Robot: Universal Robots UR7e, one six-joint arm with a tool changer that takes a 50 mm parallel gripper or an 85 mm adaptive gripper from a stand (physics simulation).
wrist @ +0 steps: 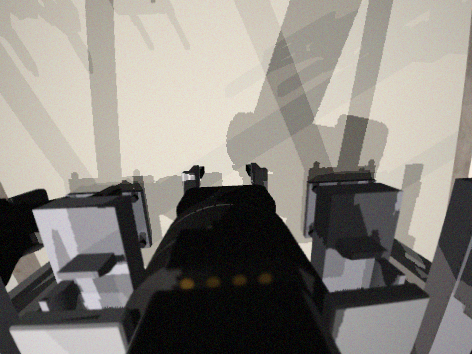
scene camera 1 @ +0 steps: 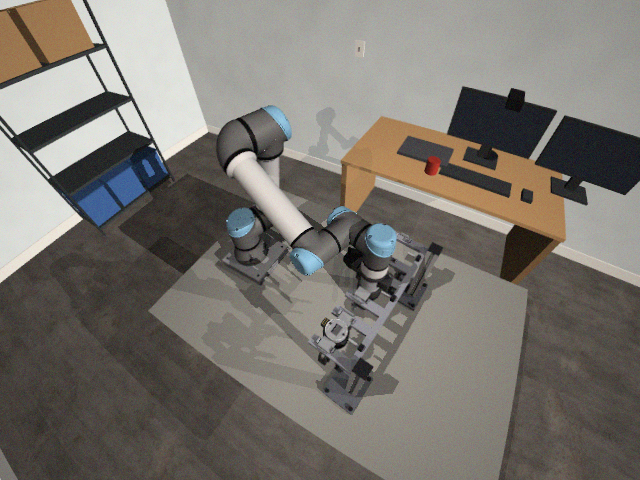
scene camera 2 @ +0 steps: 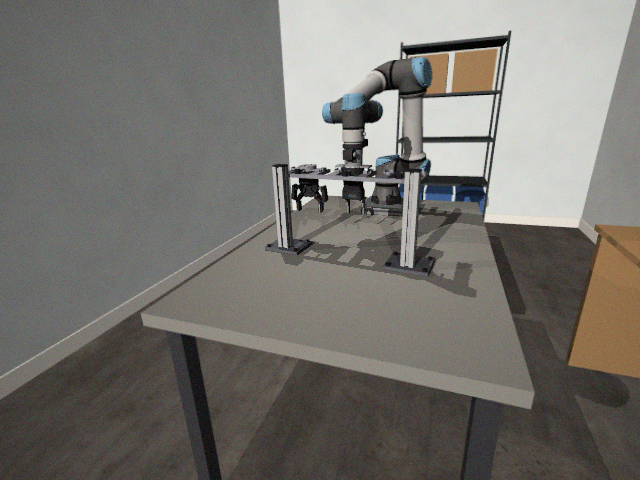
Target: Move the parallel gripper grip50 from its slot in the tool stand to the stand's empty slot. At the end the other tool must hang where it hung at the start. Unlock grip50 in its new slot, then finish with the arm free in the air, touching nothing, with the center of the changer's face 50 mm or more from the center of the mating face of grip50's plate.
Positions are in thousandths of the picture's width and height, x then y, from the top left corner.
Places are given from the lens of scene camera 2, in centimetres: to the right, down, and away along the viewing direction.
adaptive gripper (scene camera 2: 484, 391): -4, -20, 129
parallel gripper grip50 (scene camera 2: 554, 397): 12, -17, 120
